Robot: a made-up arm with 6 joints. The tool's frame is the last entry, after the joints.
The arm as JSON. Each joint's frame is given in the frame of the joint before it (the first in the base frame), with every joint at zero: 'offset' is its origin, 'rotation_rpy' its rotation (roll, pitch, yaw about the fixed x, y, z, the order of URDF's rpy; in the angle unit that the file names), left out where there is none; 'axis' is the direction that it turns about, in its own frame. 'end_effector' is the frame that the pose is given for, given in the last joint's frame.
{
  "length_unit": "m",
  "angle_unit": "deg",
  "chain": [
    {
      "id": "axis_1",
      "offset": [
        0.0,
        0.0,
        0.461
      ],
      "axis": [
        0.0,
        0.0,
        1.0
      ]
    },
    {
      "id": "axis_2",
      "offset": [
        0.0,
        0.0,
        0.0
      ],
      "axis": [
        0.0,
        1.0,
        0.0
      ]
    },
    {
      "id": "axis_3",
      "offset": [
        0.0,
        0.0,
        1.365
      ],
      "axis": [
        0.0,
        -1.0,
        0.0
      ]
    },
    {
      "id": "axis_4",
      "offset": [
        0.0,
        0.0,
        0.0
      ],
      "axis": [
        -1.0,
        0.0,
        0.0
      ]
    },
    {
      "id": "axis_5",
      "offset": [
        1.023,
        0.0,
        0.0
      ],
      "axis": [
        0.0,
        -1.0,
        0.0
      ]
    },
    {
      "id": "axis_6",
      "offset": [
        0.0,
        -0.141,
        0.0
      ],
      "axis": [
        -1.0,
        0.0,
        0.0
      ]
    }
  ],
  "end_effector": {
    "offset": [
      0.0,
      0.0,
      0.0
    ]
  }
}
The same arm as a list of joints. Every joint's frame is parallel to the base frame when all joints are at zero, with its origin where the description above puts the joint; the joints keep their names.
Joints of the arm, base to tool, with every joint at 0 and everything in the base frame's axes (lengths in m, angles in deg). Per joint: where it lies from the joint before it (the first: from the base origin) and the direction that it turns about. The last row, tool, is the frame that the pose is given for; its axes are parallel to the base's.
axis_1: offset 0 0 0.461 axis +z
axis_2: offset 0 0 0 axis +y
axis_3: offset 0 0 1.365 axis -y
axis_4: offset 0 0 0 axis -x
axis_5: offset 1.023 0 0 axis -y
axis_6: offset 0 -0.141 0 axis -x
tool: offset 0 0 0

